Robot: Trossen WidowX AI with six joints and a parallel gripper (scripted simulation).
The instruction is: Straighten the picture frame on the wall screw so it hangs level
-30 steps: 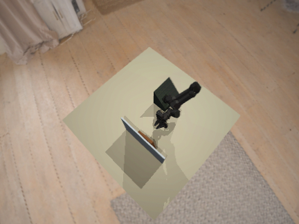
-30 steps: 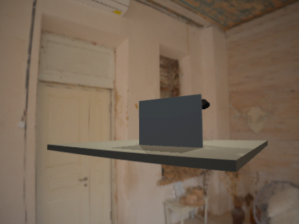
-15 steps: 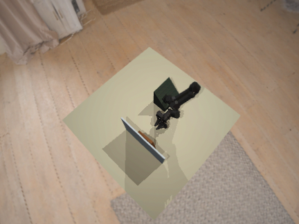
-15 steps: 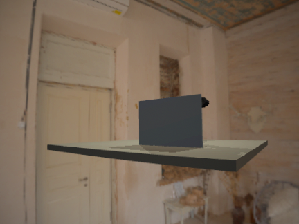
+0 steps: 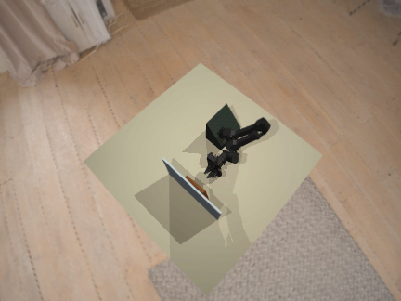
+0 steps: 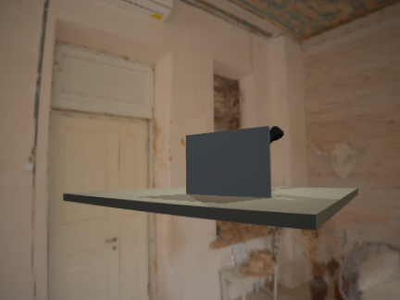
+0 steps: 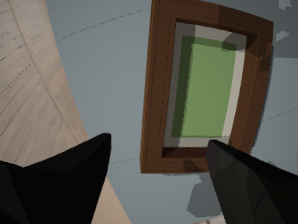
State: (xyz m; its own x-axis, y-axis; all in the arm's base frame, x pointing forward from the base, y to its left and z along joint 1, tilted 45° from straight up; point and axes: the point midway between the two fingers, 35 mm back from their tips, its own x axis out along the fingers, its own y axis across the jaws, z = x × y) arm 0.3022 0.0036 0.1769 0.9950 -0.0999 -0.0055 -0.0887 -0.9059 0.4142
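Right now the picture frame is 100 mm ahead of my gripper tip and 50 mm below it. From my gripper tip the other things lie so: grey-blue wall panel: 110 mm ahead, 20 mm to the right, 70 mm below.
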